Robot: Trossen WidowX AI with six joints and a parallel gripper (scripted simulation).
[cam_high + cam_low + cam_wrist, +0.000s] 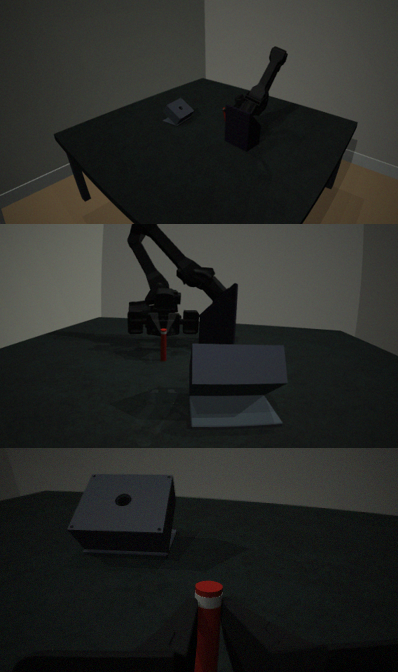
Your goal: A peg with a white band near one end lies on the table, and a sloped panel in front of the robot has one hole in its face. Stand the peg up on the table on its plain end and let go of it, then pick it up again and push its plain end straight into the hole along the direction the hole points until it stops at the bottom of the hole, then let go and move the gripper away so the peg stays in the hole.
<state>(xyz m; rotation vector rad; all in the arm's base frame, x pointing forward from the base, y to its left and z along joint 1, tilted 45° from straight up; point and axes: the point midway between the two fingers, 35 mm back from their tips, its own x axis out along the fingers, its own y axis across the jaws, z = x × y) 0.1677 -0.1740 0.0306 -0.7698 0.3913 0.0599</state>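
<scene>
My gripper tip is 10 mm above the red peg. Also, from my gripper tip: grey sloped panel 210 mm ahead, 140 mm to the left, 10 mm below.
</scene>
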